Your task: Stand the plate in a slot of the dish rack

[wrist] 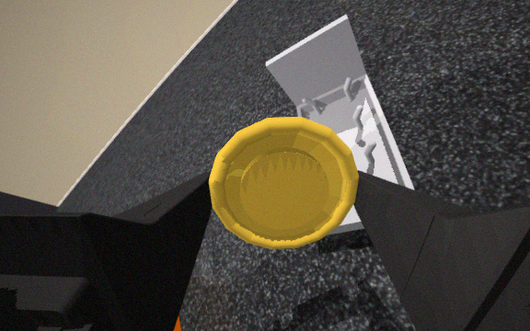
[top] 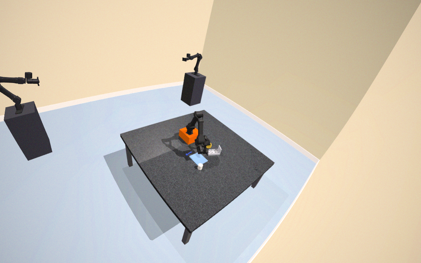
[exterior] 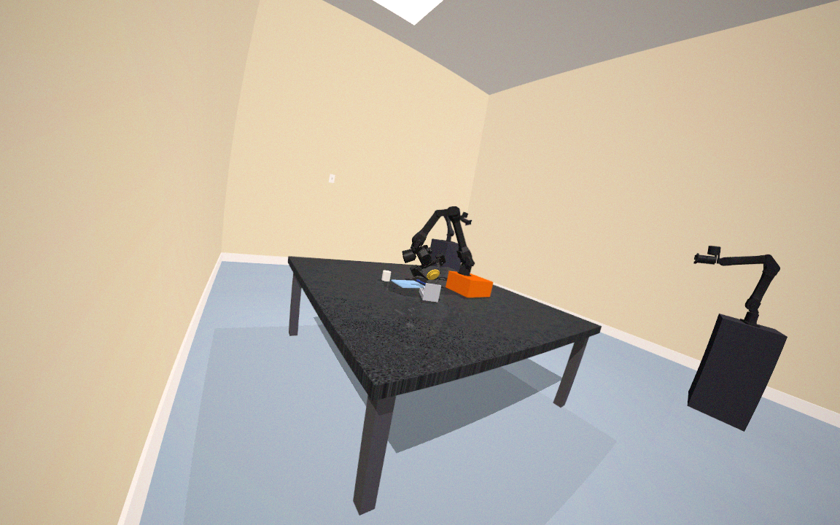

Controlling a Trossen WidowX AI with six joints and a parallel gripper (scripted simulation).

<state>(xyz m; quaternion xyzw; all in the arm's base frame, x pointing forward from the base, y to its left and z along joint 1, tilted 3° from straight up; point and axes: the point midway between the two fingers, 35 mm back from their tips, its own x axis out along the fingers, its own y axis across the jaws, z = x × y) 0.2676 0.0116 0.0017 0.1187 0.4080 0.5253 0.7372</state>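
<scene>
Right now my gripper tip is 5 cm short of the dish rack, 4 cm to the right of it and 7 cm above it. The rest, counted from my gripper tip: white cup: 12 cm ahead, 24 cm to the right, 7 cm below; yellow plate: 1 cm to the right; blue spoon: 9 cm behind, 20 cm to the right, 9 cm below.
</scene>
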